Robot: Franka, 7 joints.
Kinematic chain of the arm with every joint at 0, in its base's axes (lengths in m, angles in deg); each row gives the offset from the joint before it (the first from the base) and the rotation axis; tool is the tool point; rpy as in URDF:
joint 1: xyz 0 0 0.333 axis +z
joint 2: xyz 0 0 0 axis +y
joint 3: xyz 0 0 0.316 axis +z
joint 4: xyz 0.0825 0 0 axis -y
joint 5: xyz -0.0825 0 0.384 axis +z
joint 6: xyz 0 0 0 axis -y
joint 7: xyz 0.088 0 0 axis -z
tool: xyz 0 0 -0.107 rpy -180 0 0
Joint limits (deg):
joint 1: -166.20..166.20
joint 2: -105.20..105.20
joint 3: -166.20..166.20
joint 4: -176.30..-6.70
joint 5: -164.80..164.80
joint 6: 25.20..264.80
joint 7: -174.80..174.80
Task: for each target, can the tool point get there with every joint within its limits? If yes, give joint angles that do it. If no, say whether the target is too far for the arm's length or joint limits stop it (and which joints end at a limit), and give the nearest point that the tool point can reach.
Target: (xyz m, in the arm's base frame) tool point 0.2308 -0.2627 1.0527
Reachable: yes | joints 96.72 -39.05 -41.56 -54.07 -1.73 212.05 -29.36
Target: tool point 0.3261 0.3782 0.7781
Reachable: yes | joints -23.44 13.58 97.17 -94.08 45.90 234.83 46.91
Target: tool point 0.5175 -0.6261 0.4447
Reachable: yes | joints -79.10 60.26 61.69 -56.75 79.74 158.08 7.14
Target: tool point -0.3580 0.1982 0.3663
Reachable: yes | joints -91.62 -10.06 -129.53 -126.03 -137.51 224.11 99.83
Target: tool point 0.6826 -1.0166 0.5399
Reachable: no: too far | nearest point 0.4715 -0.7023 0.4759 | short by 0.384 m
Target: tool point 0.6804 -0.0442 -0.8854
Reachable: no: too far | nearest point 0.4699 -0.0305 -0.3265 | short by 0.597 m
